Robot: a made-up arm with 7 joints. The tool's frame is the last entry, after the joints.
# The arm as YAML. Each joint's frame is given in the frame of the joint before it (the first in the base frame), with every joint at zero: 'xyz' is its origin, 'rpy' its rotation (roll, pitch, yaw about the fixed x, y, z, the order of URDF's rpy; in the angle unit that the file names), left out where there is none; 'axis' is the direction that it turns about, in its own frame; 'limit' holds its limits. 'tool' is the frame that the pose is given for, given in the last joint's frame.
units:
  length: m
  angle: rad
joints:
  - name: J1
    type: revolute
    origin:
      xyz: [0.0, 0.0, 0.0]
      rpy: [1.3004, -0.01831, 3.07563]
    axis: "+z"
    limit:
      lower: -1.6
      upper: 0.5
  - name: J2
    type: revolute
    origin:
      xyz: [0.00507, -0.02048, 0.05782]
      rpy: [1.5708, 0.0, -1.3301]
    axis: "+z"
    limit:
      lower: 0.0
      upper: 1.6
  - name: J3
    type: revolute
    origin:
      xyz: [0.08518, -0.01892, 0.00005]
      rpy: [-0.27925, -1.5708, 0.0]
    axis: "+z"
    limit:
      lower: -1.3
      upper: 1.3
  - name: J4
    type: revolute
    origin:
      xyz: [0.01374, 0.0, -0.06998]
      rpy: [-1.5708, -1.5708, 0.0]
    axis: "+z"
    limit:
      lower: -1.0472
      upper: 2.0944
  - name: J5
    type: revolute
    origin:
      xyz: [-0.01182, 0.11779, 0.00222]
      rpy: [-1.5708, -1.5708, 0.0]
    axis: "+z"
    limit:
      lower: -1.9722
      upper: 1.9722
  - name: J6
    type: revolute
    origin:
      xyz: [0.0, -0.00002, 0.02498]
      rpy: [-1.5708, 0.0, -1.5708]
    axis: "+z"
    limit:
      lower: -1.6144
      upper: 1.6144
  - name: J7
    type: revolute
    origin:
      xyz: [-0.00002, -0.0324, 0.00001]
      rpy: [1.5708, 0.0, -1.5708]
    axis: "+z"
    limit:
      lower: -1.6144
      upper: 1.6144
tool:
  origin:
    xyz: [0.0, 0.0, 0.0]
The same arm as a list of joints. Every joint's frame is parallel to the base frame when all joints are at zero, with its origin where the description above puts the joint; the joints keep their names.
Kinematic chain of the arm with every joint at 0, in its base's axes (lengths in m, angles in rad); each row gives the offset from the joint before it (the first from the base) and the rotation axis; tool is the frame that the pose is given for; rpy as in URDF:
J1: xyz 0.0000 0.0000 0.0000 axis 0.068403 0.961235 0.26711
J2: xyz -0.0011 0.0614 -0.0042 axis 0.968889 -0.0002 -0.247497
J3: xyz -0.0215 0.0053 -0.0844 axis 0.247497 -0.0001 0.968889
J4: xyz -0.0040 0.0000 -0.0712 axis 0.0002 1 0
J5: xyz 0.1112 0.0022 -0.0406 axis 0.968889 -0.0002 -0.247497
J6: xyz 0.0242 0.0000 -0.0062 axis 0.0002 1 0
J7: xyz 0.0314 0.0000 -0.0080 axis 0.247403 -0.0001 0.968913
tool: xyz 0.0000 0.0000 0.0000 rpy 0.0000 0.2500 -0.0002
Joint limits (rad, base to tool): -1.6000..0.5000 0.0000..1.6000 -1.3000..1.3000 -1.0472..2.0944 -1.9722..1.9722 -1.6144..1.6144 -1.6144..1.6144

